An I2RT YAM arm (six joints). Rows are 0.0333 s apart.
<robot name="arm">
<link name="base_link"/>
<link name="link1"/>
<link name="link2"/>
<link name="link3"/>
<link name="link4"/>
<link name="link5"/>
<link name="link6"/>
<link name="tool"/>
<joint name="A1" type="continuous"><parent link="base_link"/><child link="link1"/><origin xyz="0 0 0.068"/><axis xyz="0 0 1"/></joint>
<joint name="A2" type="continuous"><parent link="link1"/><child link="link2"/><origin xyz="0.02 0.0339 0.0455" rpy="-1.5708 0 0"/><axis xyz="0 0 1"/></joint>
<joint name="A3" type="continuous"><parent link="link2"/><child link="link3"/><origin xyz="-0.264 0 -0.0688" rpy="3.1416 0 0"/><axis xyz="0 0 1"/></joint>
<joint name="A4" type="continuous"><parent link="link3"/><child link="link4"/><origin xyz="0.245 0.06 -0.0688"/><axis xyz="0 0 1"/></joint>
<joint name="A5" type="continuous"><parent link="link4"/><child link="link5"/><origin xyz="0.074 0.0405 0.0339" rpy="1.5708 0 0"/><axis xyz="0 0 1"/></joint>
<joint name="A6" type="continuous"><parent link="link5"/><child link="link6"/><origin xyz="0.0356 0 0.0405" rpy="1.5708 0 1.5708"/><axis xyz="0 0 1"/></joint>
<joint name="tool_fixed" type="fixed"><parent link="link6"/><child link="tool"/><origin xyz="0 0 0" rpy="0 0 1.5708"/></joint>
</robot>
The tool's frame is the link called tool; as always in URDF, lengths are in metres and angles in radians. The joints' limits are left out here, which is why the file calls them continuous.
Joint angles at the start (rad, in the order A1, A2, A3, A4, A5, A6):
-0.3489 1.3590 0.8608 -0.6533 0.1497 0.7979
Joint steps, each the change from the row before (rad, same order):
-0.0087 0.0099 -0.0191 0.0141 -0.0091 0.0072
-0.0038 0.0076 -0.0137 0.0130 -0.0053 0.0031
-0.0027 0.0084 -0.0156 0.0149 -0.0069 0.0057
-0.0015 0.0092 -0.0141 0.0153 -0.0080 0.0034
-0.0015 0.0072 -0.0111 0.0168 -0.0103 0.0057
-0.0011 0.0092 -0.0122 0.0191 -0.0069 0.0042
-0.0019 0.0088 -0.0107 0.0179 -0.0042 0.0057
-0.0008 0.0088 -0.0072 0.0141 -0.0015 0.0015
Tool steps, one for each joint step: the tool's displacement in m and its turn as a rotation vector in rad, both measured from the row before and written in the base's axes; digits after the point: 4 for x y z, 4 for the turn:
-0.0015 -0.0014 -0.0072 0.0153 0.0091 -0.0116
-0.0007 -0.0006 -0.0051 0.0085 0.0052 -0.0046
-0.0008 -0.0002 -0.0057 0.0109 0.0048 -0.0053
-0.0004 0.0001 -0.0055 0.0108 0.0040 -0.0016
0.0001 0.0000 -0.0041 0.0112 -0.0034 -0.0030
0.0001 -0.0001 -0.0047 0.0081 -0.0011 -0.0024
0.0001 -0.0004 -0.0042 0.0059 -0.0012 -0.0056
0.0004 -0.0003 -0.0034 0.0024 0.0009 -0.0016

